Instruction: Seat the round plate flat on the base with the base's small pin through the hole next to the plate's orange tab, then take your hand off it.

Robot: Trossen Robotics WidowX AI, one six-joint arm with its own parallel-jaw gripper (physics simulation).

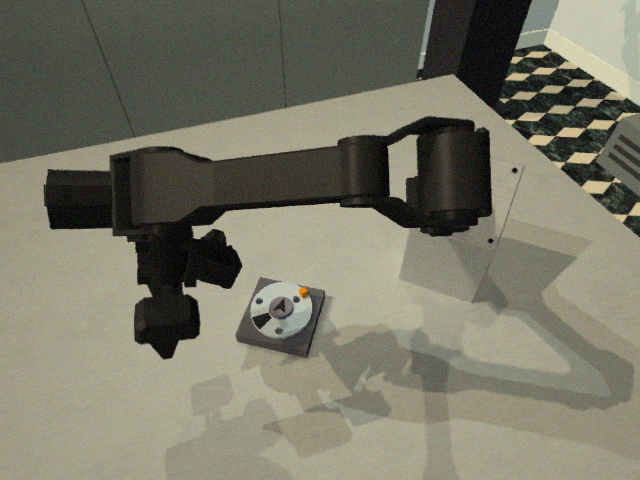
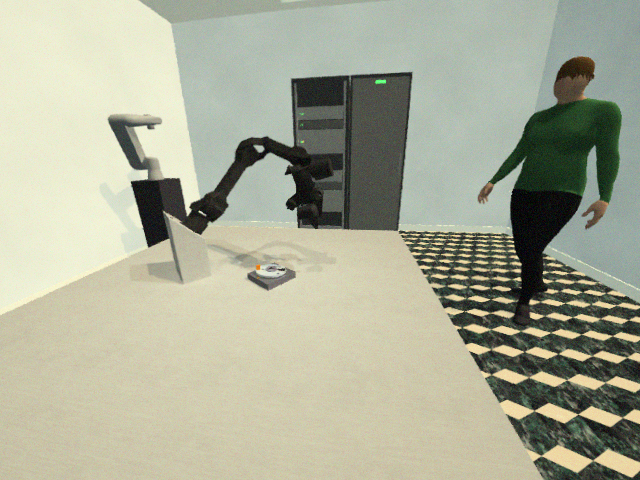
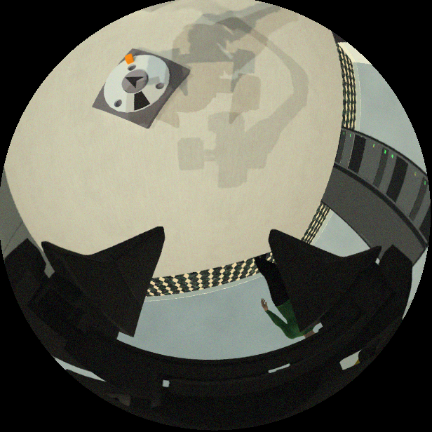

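The round white plate lies on the dark square base, around its grey hub. It looks about level; a slight tilt cannot be ruled out. The orange tab stands at the rim, with a dark hole next to it. Whether the small pin is in that hole cannot be made out. My gripper is open and empty, high above the table and off to one side of the base.
A pale slanted panel stands on the table near the arm's root. Behind are a dark cabinet and another arm on a black pedestal. A person in green stands beside the table.
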